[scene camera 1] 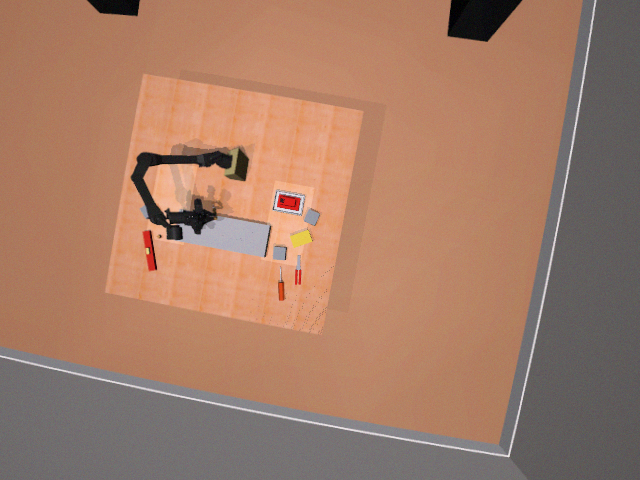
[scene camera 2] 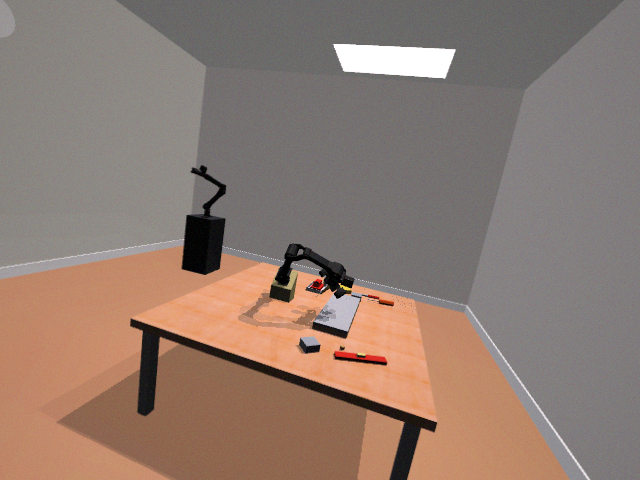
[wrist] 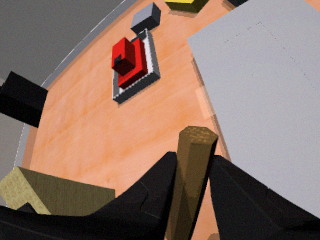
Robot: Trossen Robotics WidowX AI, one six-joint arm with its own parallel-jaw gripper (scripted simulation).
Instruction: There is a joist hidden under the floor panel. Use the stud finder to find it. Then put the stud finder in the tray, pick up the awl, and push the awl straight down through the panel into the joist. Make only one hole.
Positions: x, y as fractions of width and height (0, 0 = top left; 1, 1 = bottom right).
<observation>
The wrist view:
my gripper: 0.60, 0.67
red stud finder: 0.40, 0.25
</observation>
